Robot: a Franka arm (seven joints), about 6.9 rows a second.
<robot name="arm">
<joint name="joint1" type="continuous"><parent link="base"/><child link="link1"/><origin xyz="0 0 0.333" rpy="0 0 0"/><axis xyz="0 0 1"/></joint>
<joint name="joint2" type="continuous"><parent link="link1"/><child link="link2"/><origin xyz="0 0 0" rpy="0 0 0"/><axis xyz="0 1 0"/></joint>
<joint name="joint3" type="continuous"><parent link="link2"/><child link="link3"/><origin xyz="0 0 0.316" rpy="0 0 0"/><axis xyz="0 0 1"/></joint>
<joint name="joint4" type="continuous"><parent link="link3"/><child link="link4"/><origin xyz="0.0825 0 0" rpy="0 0 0"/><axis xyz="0 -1 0"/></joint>
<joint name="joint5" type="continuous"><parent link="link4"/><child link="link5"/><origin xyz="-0.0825 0 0.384" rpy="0 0 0"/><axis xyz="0 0 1"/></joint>
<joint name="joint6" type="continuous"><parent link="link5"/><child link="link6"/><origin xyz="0 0 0" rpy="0 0 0"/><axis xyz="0 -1 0"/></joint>
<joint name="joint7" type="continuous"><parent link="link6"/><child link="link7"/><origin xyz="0.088 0 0" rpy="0 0 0"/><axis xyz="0 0 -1"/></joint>
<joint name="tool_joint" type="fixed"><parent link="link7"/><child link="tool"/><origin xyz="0 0 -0.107" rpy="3.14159 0 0"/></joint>
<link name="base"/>
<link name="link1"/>
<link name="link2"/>
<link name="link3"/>
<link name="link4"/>
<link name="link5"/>
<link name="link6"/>
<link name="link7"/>
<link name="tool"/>
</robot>
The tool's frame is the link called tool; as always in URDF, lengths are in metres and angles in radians. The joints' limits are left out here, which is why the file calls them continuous.
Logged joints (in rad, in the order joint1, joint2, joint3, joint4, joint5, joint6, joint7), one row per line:
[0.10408 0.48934 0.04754 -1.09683 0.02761 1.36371 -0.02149]
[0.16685 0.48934 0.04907 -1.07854 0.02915 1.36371 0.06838]
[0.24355 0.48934 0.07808 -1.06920 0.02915 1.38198 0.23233]
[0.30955 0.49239 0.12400 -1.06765 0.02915 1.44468 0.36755]
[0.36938 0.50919 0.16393 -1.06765 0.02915 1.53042 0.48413]
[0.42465 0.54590 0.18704 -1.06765 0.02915 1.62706 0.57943]
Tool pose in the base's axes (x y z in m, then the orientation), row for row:
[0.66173 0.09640 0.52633 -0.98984 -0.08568 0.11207 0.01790]
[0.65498 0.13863 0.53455 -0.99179 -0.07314 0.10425 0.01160]
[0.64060 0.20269 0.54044 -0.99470 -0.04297 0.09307 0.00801]
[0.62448 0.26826 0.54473 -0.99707 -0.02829 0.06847 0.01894]
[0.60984 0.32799 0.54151 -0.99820 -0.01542 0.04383 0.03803]
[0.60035 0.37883 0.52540 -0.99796 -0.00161 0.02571 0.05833]
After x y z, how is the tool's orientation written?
As a quaternion, x y z w.
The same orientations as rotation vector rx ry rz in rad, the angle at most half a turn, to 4 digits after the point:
[-3.0747 -0.2661 0.3481]
[-3.0930 -0.2281 0.3251]
[-3.1091 -0.1343 0.2909]
[-3.0952 -0.0878 0.2125]
[-3.0622 -0.0473 0.1345]
[-3.0239 -0.0049 0.0779]

